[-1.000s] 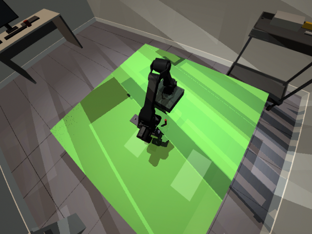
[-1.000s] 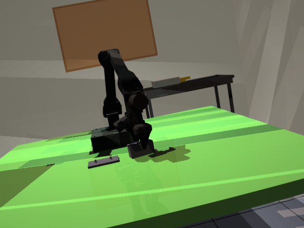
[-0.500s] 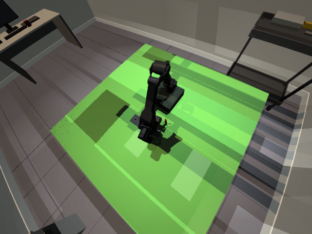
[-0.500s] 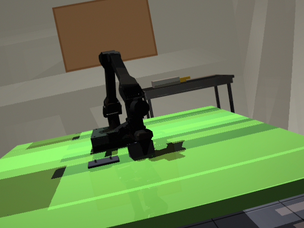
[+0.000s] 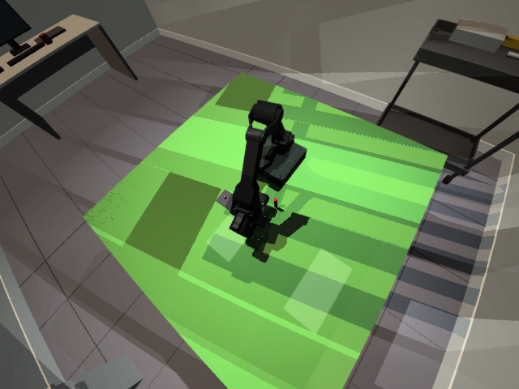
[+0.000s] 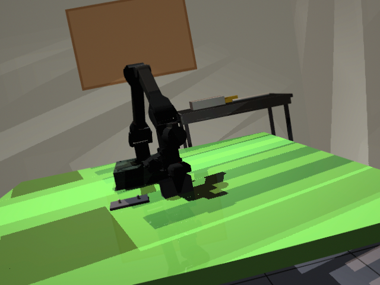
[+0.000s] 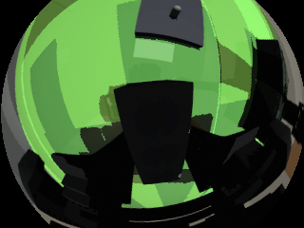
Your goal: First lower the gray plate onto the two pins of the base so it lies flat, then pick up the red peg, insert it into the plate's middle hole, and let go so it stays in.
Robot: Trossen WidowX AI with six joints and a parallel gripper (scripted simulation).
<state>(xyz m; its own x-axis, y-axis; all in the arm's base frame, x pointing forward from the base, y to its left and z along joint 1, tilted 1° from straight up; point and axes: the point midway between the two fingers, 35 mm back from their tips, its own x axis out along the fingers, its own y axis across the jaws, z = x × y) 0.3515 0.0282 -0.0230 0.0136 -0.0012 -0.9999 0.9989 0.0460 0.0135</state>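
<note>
The red peg is 10 cm behind my gripper tip, 5 cm to the left of it and 3 cm above it. The rest, counted from my gripper tip: gray plate: 3 cm above.
</note>
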